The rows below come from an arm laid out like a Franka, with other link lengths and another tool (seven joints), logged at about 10 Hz.
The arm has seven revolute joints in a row. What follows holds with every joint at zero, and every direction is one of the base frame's. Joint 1 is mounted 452.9 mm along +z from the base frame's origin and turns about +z. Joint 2 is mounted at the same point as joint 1 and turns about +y. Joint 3 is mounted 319.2 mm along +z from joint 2 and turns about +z. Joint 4 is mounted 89.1 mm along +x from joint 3 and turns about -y. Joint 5 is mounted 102.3 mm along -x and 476.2 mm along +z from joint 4 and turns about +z. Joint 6 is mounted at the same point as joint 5 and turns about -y. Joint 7 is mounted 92.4 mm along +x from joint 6 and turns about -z. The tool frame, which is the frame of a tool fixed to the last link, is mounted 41 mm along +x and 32 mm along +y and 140.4 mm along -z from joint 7; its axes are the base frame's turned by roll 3.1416, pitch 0.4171 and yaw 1.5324 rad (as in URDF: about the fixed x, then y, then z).
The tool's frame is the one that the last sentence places.
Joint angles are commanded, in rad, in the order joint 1, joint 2, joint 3, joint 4, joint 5, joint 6, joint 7. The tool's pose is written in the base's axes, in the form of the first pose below.
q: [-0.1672 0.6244 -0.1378 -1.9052 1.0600 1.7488 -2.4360]
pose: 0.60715 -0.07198 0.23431 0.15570 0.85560 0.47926 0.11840
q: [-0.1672 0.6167 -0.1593 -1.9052 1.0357 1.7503 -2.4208]
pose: 0.60511 -0.08639 0.23745 0.15966 0.86265 0.46556 0.11662
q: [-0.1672 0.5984 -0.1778 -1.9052 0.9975 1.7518 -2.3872]
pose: 0.60461 -0.09958 0.24681 0.16372 0.87215 0.44745 0.11111
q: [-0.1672 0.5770 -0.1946 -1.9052 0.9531 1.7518 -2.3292]
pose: 0.60492 -0.11154 0.25836 0.17540 0.88230 0.42531 0.09943
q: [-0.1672 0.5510 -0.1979 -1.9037 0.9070 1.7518 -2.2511]
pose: 0.60867 -0.11528 0.27336 0.18955 0.89151 0.40277 0.08401
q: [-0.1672 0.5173 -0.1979 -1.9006 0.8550 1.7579 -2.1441]
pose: 0.61574 -0.11779 0.29313 0.21235 0.90103 0.37195 0.06852
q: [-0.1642 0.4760 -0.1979 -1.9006 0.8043 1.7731 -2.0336]
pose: 0.62388 -0.11916 0.31592 0.23697 0.90909 0.33727 0.06043
